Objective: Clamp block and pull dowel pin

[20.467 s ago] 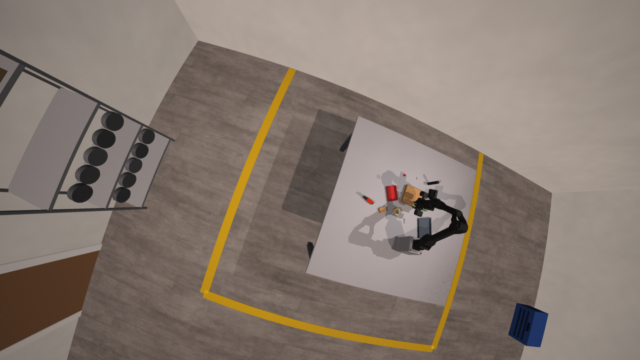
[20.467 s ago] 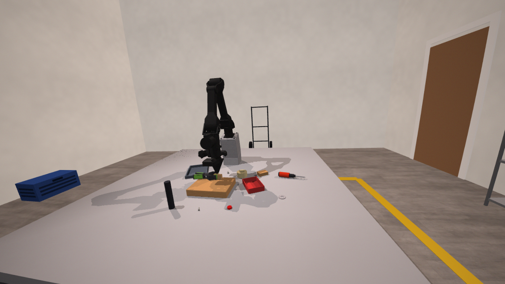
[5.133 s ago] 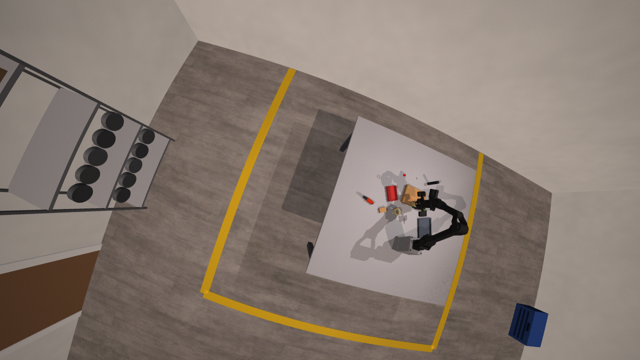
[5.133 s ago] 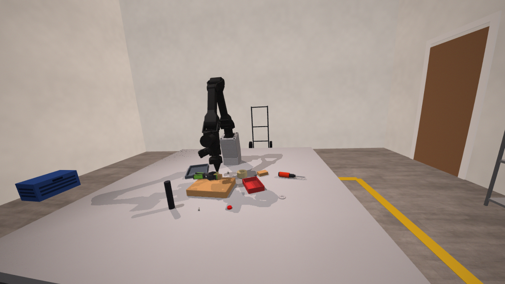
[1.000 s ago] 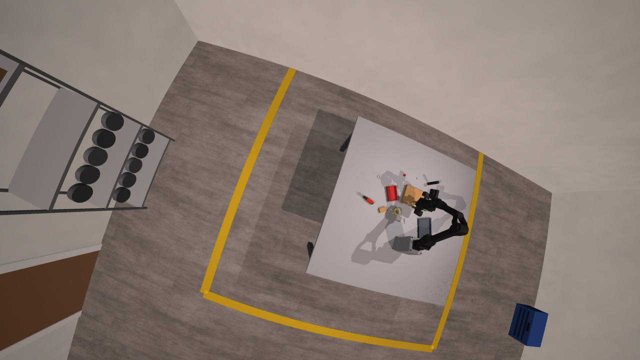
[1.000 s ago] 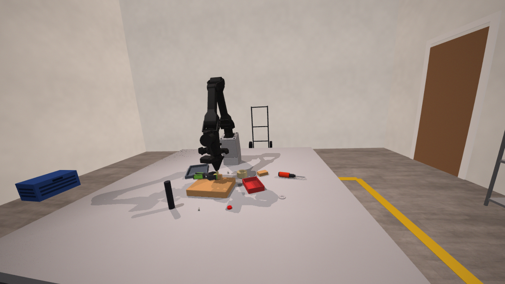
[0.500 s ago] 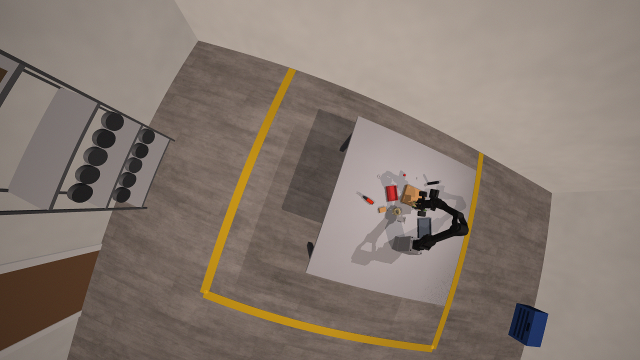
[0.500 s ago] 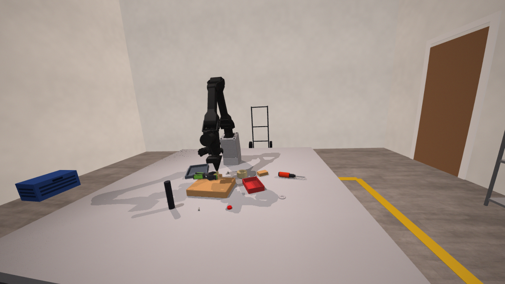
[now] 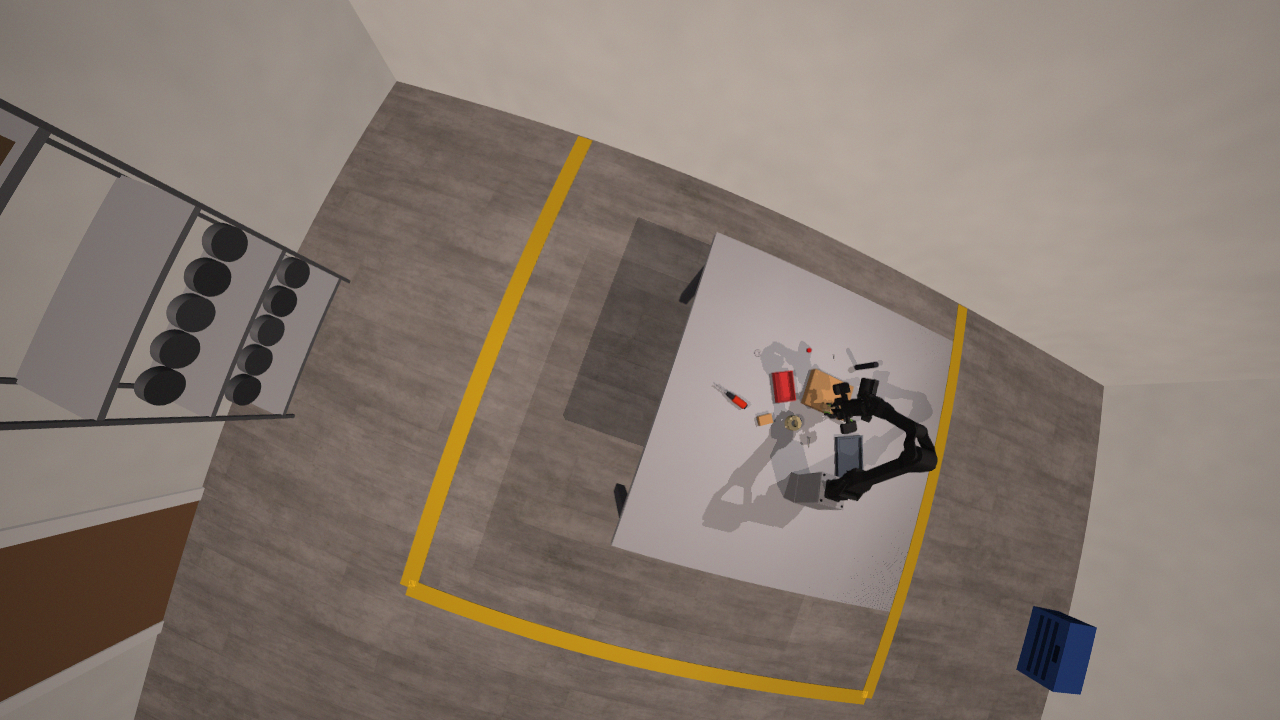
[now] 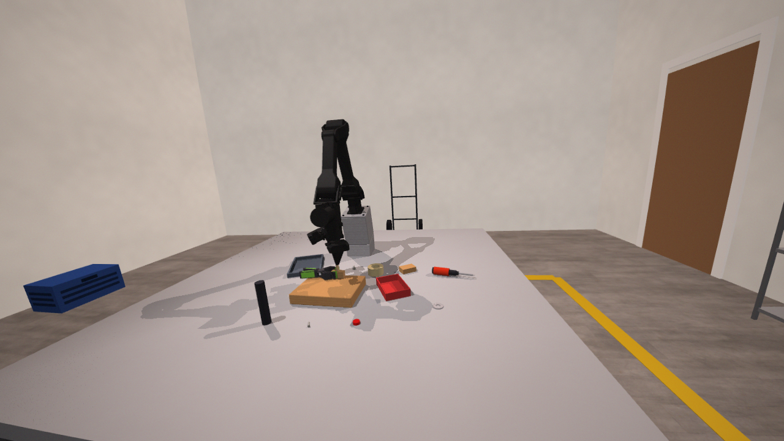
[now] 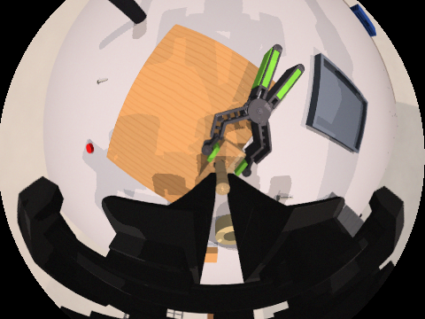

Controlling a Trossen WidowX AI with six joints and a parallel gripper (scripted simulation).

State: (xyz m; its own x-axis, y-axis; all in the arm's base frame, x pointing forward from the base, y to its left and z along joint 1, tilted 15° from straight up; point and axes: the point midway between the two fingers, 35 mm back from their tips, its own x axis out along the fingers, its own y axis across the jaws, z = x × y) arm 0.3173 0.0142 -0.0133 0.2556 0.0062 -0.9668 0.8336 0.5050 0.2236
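My gripper is now 40 mm above the dowel pin. The rest, counted from my hand: bench stop: 70 mm below, 10 mm to the right, 10 mm behind; then wooden board: 100 mm below, 60 mm ahead, 10 mm to the right; then small wooden block: 70 mm below.
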